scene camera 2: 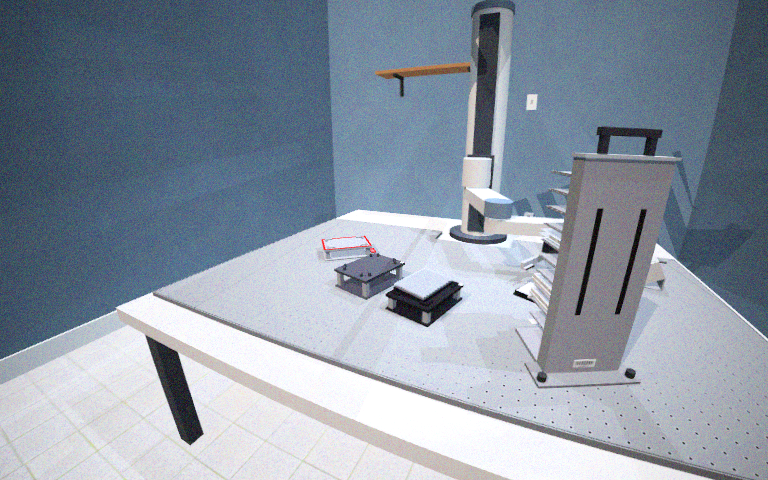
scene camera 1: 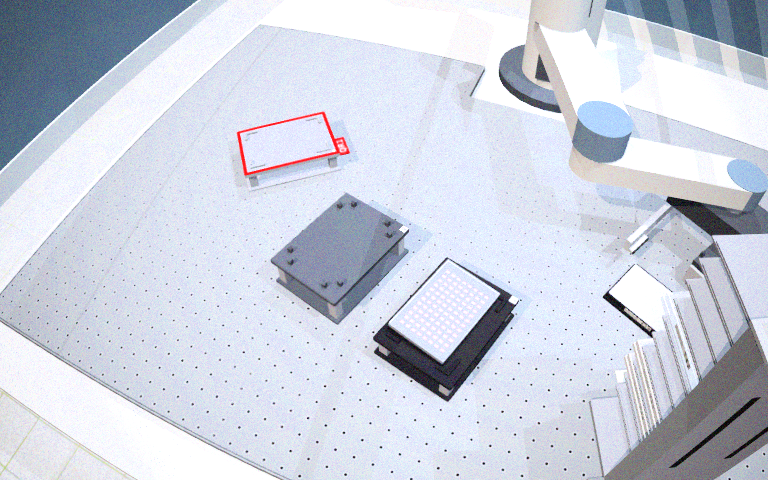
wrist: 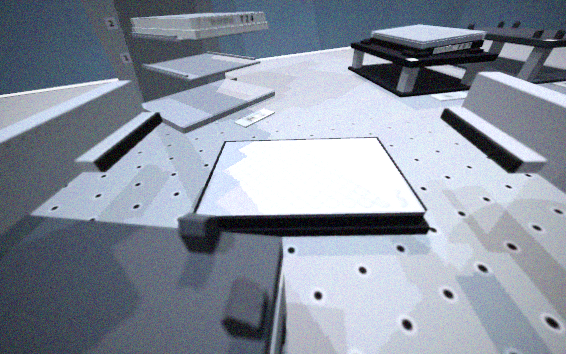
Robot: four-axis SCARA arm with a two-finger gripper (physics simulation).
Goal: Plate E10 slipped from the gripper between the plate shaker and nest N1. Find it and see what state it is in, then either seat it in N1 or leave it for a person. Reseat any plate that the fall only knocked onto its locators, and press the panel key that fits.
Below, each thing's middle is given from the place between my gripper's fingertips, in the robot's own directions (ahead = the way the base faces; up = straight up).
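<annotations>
There is a plate with well grid (wrist: 478,43), 29 cm to the right of my hand, 15 cm ahead of it and 1 cm below it. The shaker (wrist: 74,279) is 13 cm to the left of my hand and 6 cm behind it, and it sits 3 cm below it. Going by their middles, the shaker is the nearest to my hand of the things named here.
</annotations>
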